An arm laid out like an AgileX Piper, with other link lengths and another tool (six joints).
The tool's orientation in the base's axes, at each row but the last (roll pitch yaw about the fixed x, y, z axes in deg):
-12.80, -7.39, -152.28
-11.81, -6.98, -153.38
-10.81, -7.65, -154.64
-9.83, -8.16, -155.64
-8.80, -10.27, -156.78
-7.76, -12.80, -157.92
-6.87, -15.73, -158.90
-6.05, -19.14, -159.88
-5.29, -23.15, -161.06
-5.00, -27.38, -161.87
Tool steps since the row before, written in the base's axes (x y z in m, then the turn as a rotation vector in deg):
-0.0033, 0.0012, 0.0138, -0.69, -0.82, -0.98
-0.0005, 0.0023, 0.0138, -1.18, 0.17, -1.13
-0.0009, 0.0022, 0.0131, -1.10, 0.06, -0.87
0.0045, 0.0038, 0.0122, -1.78, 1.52, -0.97
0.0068, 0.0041, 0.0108, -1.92, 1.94, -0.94
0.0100, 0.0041, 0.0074, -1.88, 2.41, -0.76
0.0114, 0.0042, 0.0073, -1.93, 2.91, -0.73
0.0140, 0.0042, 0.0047, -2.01, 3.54, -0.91
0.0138, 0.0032, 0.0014, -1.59, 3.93, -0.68
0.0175, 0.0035, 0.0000, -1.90, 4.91, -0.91
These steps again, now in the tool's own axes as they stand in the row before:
0.0041, -0.0055, 0.0125, 0.86, 0.64, -0.98
0.0011, -0.0050, 0.0130, 0.83, -0.41, -1.35
0.0016, -0.0048, 0.0123, 0.84, -0.33, -1.07
-0.0039, -0.0038, 0.0124, 0.85, -1.90, -1.45
-0.0058, -0.0029, 0.0117, 0.82, -2.34, -1.48
-0.0089, -0.0013, 0.0095, 0.65, -2.79, -1.31
-0.0097, -0.0011, 0.0103, 0.53, -3.28, -1.31
-0.0122, -0.0001, 0.0093, 0.33, -3.88, -1.50
-0.0124, 0.0008, 0.0069, -0.06, -4.15, -1.10
-0.0157, 0.0014, 0.0083, -0.17, -5.16, -1.39

